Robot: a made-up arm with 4 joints.
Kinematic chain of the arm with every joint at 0, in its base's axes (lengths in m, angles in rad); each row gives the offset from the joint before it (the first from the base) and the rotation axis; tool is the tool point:
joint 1: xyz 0 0 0.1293 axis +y
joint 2: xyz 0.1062 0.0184 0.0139 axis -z
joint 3: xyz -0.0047 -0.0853 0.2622 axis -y
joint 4: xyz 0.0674 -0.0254 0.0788 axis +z
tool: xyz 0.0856 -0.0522 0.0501
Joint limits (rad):
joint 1: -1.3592..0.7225
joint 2: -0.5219..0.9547
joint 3: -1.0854..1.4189
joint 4: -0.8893..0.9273
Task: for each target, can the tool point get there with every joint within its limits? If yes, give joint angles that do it. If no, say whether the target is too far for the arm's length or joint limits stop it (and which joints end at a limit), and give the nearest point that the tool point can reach.
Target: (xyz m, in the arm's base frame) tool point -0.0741 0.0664 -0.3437
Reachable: no: joint limits stop it (at a limit: joint 1, joint 2, joint 3, joint 4) | nearest point -0.3953 -0.0051 0.0766 | short by 0.534 m
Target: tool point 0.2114 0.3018 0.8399
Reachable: no: too far | nearest point 0.1401 0.0324 0.6001 | short by 0.368 m
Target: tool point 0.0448 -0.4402 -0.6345
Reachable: no: too far | nearest point 0.3259 -0.1505 0.0975 | short by 0.836 m
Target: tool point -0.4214 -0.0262 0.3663
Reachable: yes | joints -1.0391 0.8217 1.1121 0.5047
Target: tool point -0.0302 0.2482 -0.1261
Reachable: no: joint limits stop it (at a limit: joint 1, joint 2, joint 3, joint 4) | nearest point 0.3554 0.0465 0.0750 | short by 0.479 m
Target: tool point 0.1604 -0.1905 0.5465
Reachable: yes | joints 0.1281 0.2374 0.3633 -0.6267
